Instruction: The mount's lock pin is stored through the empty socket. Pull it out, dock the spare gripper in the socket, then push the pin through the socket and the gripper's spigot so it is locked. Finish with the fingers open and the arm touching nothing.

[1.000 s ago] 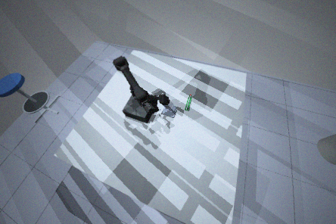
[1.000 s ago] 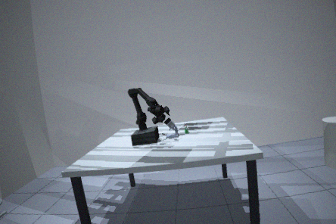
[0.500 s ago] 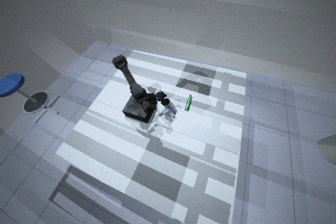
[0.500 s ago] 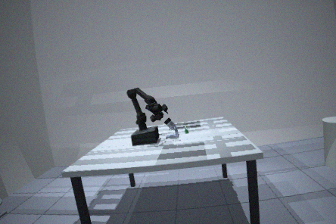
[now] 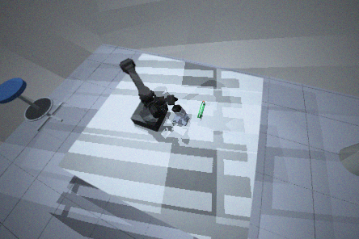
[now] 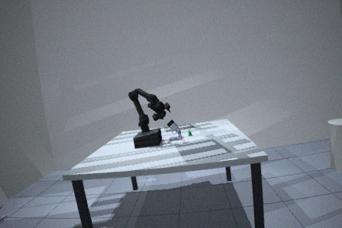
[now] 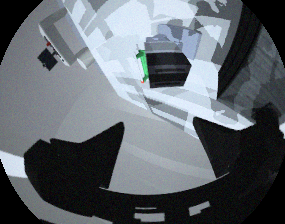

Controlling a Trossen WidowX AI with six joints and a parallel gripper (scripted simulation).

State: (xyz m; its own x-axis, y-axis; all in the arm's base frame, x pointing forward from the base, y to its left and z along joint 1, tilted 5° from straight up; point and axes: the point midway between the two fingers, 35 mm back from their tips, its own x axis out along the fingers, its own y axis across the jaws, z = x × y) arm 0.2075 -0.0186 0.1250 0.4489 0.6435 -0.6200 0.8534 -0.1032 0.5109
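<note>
My gripper tip is now 19 cm short of the green bracket, 10 cm to the right of it and 20 cm above it. From my gripper tip the other things lie so: mount: 7 cm ahead, 2 cm to the right, 17 cm below; spare gripper: 5 cm ahead, 2 cm to the right, 10 cm below.
</note>
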